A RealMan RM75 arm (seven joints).
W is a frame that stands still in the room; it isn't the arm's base.
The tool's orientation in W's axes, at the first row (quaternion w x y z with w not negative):
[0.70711 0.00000 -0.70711 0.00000]
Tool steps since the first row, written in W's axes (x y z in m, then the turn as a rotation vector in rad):
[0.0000 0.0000 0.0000 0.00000 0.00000 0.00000]
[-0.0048 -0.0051 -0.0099 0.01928 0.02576 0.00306]
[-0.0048 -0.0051 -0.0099 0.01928 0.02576 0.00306]
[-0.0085 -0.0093 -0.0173 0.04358 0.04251 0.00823]
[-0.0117 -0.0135 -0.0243 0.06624 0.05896 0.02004]
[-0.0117 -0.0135 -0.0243 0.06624 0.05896 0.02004]
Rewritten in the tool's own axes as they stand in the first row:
[0.0000 0.0000 0.0000 0.00000 0.00000 0.00000]
[-0.0099 -0.0051 0.0048 0.00306 0.02576 -0.01928]
[-0.0099 -0.0051 0.0048 0.00306 0.02576 -0.01928]
[-0.0173 -0.0093 0.0085 0.00823 0.04251 -0.04358]
[-0.0243 -0.0135 0.0117 0.02004 0.05896 -0.06624]
[-0.0243 -0.0135 0.0117 0.02004 0.05896 -0.06624]

